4 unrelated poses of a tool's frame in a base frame.
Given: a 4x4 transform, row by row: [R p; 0 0 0 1], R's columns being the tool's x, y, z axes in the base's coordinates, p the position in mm. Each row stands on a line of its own.
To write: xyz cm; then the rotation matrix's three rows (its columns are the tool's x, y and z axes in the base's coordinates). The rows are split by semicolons. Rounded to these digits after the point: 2 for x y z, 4 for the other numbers.
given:
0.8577 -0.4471 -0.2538 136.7
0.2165 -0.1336 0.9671 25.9
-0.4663 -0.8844 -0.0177 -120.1
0 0 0 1
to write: 13.67 2.59 -12.01; 0.8577 -0.4471 -0.2538; 0.2165 -0.1336 0.9671; -0.4663 -0.8844 -0.0177
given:
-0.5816 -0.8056 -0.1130 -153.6
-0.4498 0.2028 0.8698 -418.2
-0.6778 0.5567 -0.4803 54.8
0 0 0 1
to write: -15.36 -41.82 5.48; -0.5816 -0.8056 -0.1130; -0.4498 0.2028 0.8698; -0.6778 0.5567 -0.4803
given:
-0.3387 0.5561 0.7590 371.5
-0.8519 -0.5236 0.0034 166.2
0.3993 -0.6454 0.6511 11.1
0 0 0 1
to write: 37.15 16.62 1.11; -0.3387 0.5561 0.7590; -0.8519 -0.5236 0.0034; 0.3993 -0.6454 0.6511
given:
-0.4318 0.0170 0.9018 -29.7
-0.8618 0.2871 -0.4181 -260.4
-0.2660 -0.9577 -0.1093 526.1
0 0 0 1
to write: -2.97 -26.04 52.61; -0.4318 0.0170 0.9018; -0.8618 0.2871 -0.4181; -0.2660 -0.9577 -0.1093
